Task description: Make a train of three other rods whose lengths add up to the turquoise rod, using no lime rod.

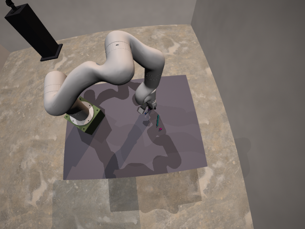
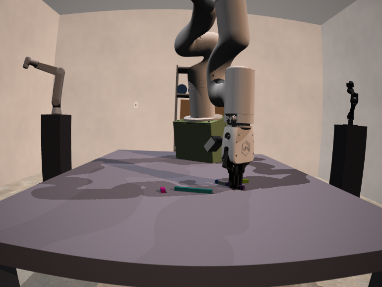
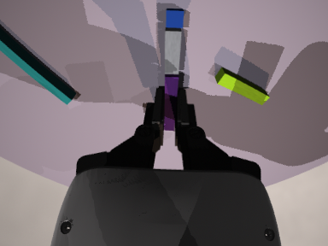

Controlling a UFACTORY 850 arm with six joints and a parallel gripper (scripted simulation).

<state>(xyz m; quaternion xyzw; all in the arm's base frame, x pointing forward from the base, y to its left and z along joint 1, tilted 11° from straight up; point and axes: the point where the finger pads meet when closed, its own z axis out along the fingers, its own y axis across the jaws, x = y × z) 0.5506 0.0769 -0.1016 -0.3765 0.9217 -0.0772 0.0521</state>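
My gripper is now 20 mm above the purple rod. Round my hand: grey rod (30 mm behind, 30 mm to the right, 20 mm below); then blue rod (50 mm behind, 50 mm to the right, 20 mm below); then lime rod (60 mm behind, 30 mm to the left, 20 mm below).
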